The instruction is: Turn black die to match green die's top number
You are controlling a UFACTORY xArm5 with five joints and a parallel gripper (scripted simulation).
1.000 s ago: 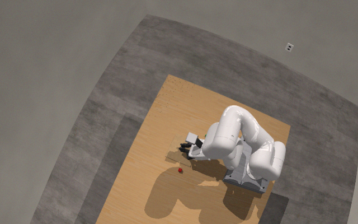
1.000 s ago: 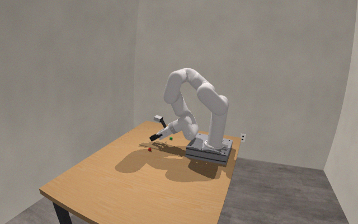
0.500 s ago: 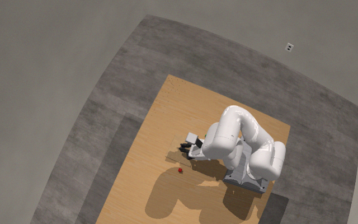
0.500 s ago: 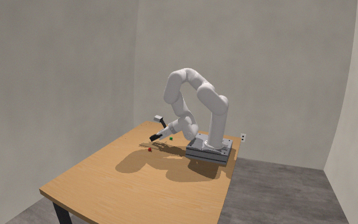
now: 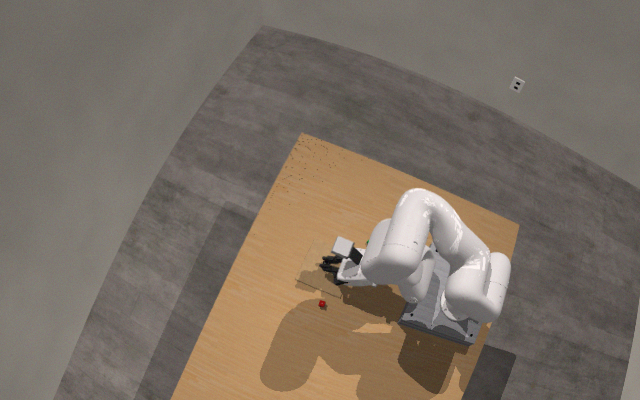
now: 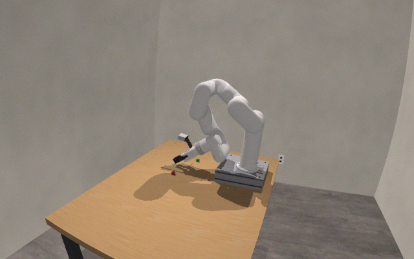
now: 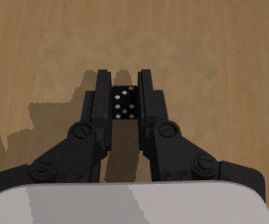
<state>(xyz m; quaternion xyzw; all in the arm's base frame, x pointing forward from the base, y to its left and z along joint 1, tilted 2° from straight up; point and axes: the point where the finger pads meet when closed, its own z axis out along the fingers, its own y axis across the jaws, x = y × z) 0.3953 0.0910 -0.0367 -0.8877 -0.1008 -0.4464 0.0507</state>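
The black die is 1 cm ahead of my hand and 1 cm below it. Round my hand: tan mat (4 cm below); then red die (5 cm behind, 10 cm to the left, 3 cm below); then green die (6 cm behind, 13 cm to the right, 3 cm below).
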